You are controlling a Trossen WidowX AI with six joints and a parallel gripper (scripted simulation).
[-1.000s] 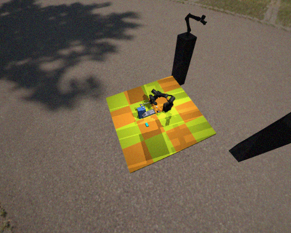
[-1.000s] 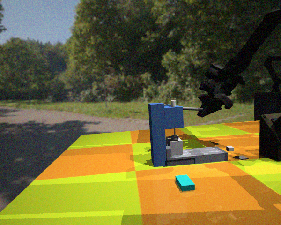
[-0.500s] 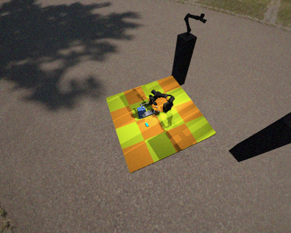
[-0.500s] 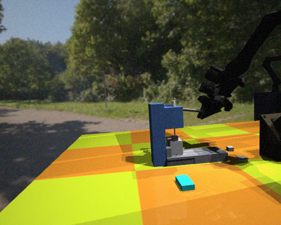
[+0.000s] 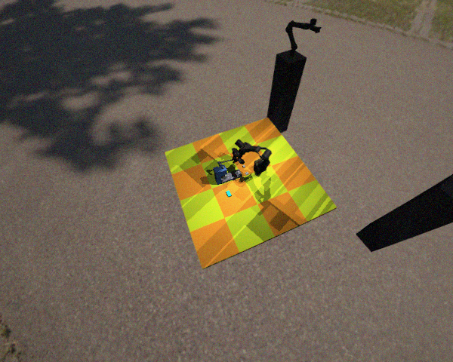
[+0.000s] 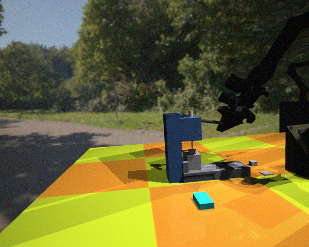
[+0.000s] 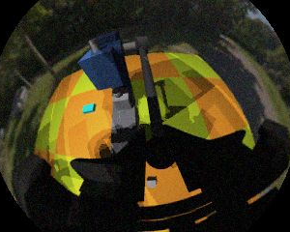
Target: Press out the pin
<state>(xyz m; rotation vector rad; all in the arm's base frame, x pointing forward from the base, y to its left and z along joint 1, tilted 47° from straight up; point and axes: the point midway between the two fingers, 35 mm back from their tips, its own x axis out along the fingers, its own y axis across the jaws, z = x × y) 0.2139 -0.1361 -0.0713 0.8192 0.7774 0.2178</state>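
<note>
The lever lies 50 mm ahead of my gripper tip, 10 mm to the left of it and 40 mm above it. Also, from my gripper tip: thin punch 130 mm ahead, 60 mm to the left; small grey cube 120 mm behind, 30 mm to the left, 130 mm below; flat grey plate 100 mm behind, 110 mm to the left, 130 mm below.
</note>
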